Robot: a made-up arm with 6 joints. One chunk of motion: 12 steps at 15 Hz.
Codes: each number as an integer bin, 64 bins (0 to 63) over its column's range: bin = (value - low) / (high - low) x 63, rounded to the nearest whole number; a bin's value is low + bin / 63 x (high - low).
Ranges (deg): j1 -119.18..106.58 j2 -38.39..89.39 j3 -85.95..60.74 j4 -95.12..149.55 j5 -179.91..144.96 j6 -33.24..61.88
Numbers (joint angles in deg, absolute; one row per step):
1: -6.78 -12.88 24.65 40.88 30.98 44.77
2: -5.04 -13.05 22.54 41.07 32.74 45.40
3: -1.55 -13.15 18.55 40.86 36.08 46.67
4: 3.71 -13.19 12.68 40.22 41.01 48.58
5: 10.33 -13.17 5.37 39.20 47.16 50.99
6: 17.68 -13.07 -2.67 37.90 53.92 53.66
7: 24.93 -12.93 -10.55 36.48 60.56 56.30
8: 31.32 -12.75 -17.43 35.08 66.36 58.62
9: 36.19 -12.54 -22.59 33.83 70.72 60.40
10: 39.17 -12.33 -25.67 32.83 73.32 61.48
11: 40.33 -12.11 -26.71 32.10 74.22 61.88
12: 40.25 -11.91 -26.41 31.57 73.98 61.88
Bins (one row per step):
1: 31 13 48 35 41 52
2: 32 12 47 35 41 52
3: 33 12 45 35 42 53
4: 34 12 42 35 43 54
5: 36 12 39 35 44 56
6: 38 12 36 34 45 58
7: 40 13 32 34 47 59
8: 42 13 29 34 48 61
9: 43 13 27 33 49 62
10: 44 13 26 33 49 63
11: 45 13 25 33 49 63
12: 44 13 26 33 49 63

